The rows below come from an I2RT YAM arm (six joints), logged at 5 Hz.
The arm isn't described. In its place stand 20 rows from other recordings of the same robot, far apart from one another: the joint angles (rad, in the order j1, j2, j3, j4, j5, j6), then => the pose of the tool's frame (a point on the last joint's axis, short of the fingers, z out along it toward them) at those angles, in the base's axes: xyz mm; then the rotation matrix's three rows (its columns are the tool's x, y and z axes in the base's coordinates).
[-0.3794 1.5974 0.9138 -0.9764 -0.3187 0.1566] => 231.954 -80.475 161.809; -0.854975 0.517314 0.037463; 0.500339 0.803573 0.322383; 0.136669 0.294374 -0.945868
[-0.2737 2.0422 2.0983 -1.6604 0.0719 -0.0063] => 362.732 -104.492 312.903; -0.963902 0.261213 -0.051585; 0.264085 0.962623 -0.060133; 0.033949 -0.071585 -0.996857
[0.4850 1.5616 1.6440 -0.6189 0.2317 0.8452] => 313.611 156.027 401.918; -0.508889 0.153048 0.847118; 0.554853 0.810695 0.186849; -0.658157 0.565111 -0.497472
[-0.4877 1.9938 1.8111 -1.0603 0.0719 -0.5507] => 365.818 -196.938 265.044; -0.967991 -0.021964 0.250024; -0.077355 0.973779 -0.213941; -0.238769 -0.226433 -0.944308
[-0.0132 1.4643 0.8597 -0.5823 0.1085 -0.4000] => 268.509 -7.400 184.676; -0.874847 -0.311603 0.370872; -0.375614 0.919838 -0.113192; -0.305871 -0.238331 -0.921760
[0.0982 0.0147 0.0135 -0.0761 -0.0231 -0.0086] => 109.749 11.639 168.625; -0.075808 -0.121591 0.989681; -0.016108 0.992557 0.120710; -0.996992 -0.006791 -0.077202
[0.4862 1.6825 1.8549 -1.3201 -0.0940 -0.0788] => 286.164 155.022 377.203; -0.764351 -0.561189 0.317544; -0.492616 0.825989 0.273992; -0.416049 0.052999 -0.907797
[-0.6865 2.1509 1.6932 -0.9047 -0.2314 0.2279] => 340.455 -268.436 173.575; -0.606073 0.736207 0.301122; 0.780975 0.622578 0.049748; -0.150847 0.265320 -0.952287
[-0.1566 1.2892 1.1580 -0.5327 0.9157 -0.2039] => 265.003 -70.422 335.573; -0.740203 0.573934 0.350284; -0.008020 0.513386 -0.858120; -0.672336 -0.637992 -0.375407
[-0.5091 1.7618 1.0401 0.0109 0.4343 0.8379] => 319.471 -195.476 186.529; 0.154424 0.905514 0.395219; 0.685968 0.189624 -0.702489; -0.711056 0.379589 -0.591871
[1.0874 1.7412 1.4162 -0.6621 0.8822 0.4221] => 196.008 314.255 271.682; -0.503270 -0.173950 0.846440; -0.398621 0.915816 -0.048801; -0.766695 -0.361969 -0.530243
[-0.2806 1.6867 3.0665 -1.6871 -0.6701 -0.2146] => 136.091 -16.212 596.840; -0.209077 -0.405597 0.889819; -0.113443 0.913845 0.389894; -0.971297 -0.019426 -0.237076
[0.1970 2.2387 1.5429 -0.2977 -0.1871 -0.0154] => 459.113 98.387 118.464; -0.817142 -0.304485 0.489456; -0.178521 0.941036 0.287369; -0.548096 0.147443 -0.823317
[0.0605 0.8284 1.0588 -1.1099 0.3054 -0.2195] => 135.568 -2.511 339.226; -0.779666 -0.036978 0.625103; -0.255274 0.930310 -0.263361; -0.571801 -0.364906 -0.734770
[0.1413 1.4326 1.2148 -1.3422 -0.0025 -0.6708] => 234.618 33.464 271.034; -0.687914 -0.725718 0.010336; -0.725723 0.687976 0.003995; -0.010011 -0.004753 -0.999939
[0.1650 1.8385 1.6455 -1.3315 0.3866 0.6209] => 344.238 43.713 273.134; -0.879939 0.463515 0.104212; 0.399728 0.840881 -0.364880; -0.256757 -0.279416 -0.925204
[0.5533 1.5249 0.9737 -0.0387 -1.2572 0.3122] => 253.305 196.258 252.755; -0.706760 -0.648918 -0.281771; -0.325166 -0.055754 0.944012; -0.628297 0.758813 -0.171601
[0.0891 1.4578 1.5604 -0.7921 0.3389 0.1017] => 310.619 15.868 392.161; -0.612936 0.235010 0.754374; 0.041374 0.962979 -0.266381; -0.789049 -0.132063 -0.599968
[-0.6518 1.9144 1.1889 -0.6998 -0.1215 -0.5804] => 279.196 -207.613 136.218; -0.980315 0.060524 0.187934; 0.063348 0.997950 0.009053; -0.187001 0.020780 -0.982140
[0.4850 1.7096 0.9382 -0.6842 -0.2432 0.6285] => 249.446 141.145 139.347; -0.991309 0.130851 -0.013574; 0.122615 0.956407 0.265048; 0.047664 0.261080 -0.964140
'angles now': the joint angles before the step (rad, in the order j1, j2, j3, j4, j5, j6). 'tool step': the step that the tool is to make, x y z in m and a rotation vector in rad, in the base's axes. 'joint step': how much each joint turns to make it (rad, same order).
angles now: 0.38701, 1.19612, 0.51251, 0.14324, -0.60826, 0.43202
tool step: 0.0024, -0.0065, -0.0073, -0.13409, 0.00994, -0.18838
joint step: 0.00027, -0.00018, 0.00005, -0.06004, 0.22377, 0.00055
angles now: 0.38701, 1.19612, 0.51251, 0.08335, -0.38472, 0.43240
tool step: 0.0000, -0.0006, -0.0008, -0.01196, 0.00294, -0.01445
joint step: 0.00012, 0.00020, -0.00003, -0.00698, 0.01765, 0.00008
